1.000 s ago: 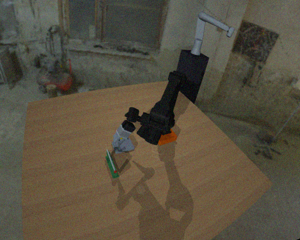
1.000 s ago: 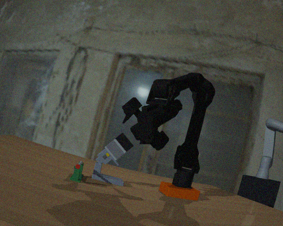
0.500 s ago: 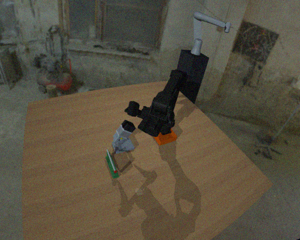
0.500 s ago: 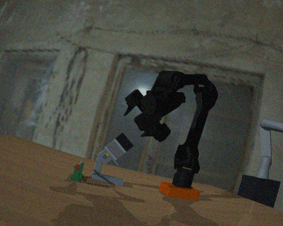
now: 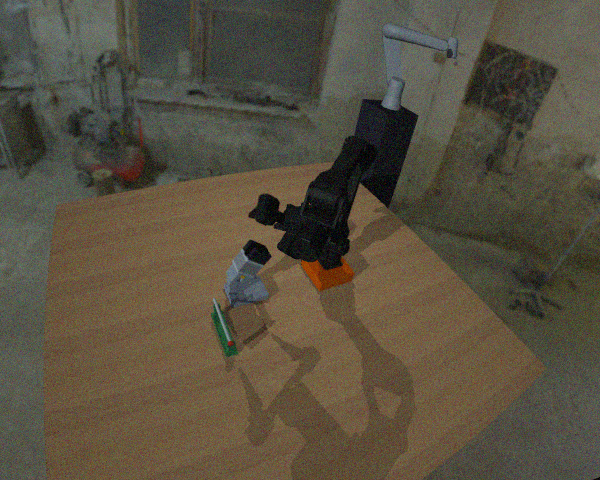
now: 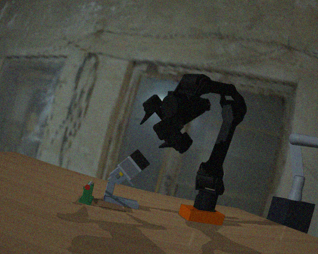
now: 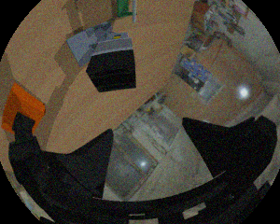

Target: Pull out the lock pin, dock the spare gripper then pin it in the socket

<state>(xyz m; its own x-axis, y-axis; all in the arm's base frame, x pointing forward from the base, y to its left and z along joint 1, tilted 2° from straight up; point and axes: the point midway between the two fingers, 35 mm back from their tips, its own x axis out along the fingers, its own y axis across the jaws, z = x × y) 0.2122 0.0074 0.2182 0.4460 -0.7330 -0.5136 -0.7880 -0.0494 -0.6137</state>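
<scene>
The green holder lies 15 cm ahead of my gripper tip, 13 cm to the left of it and 21 cm below it. From my gripper tip the other things lie so: spare gripper: 4 cm ahead, 2 cm to the left, 11 cm below; socket: 6 cm ahead, 2 cm to the left, 18 cm below.
</scene>
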